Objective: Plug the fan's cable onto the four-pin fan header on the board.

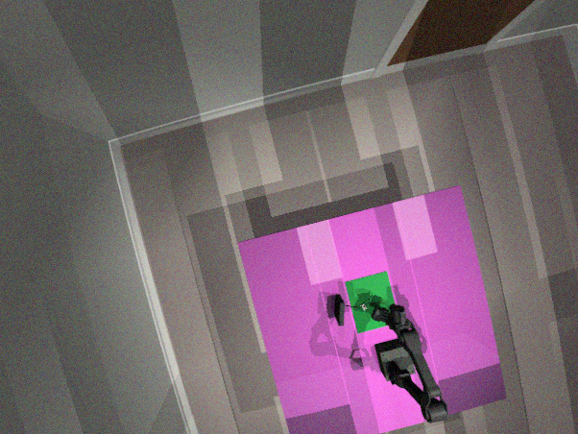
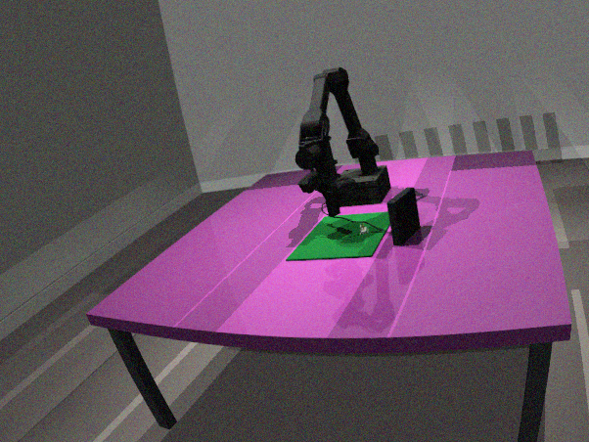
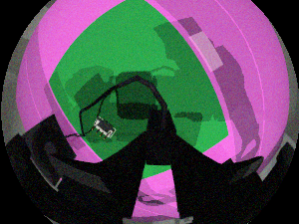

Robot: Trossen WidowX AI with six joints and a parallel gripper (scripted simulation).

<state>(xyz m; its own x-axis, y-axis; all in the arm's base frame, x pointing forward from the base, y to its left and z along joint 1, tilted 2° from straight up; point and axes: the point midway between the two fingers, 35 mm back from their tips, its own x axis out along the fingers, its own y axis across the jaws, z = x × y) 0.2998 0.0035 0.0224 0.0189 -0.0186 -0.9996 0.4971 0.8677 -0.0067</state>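
Now: gripper tip 9 cm to the right of the fan header, 6 cm above it and 2 cm short of it. Also, from my gripper tip: black fan: 22 cm to the left, 4 cm ahead; then green board: 8 cm below, 3 cm to the left, 3 cm ahead; then dark plug: 1 cm ahead, 1 cm above.
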